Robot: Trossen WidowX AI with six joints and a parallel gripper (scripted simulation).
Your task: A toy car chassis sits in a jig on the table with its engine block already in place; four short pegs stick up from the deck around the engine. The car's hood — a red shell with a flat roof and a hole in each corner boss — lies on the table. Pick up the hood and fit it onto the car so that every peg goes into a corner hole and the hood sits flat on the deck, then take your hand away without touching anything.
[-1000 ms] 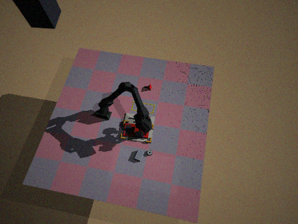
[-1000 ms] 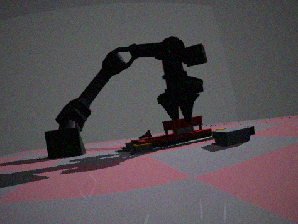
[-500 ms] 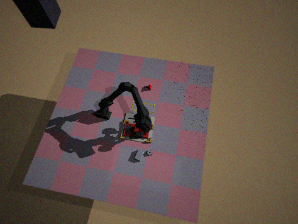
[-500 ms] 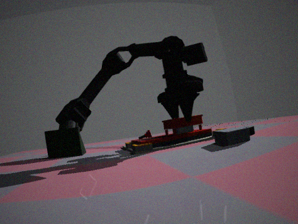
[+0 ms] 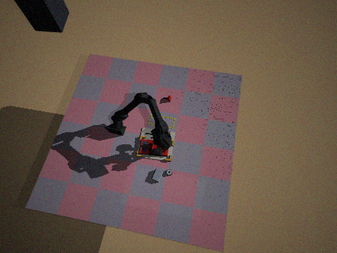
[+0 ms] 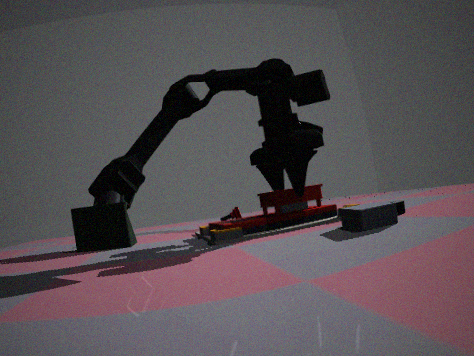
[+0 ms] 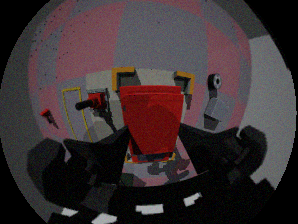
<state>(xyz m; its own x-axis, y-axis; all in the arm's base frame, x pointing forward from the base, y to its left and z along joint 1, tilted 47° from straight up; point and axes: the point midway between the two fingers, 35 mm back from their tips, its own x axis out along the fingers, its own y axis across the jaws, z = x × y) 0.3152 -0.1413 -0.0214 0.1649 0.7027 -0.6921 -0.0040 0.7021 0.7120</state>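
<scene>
My gripper tip is now 10 mm to the right of the grey engine block and 20 mm above it. The rest, counted from my gripper tip: red hood (10 mm above).
</scene>
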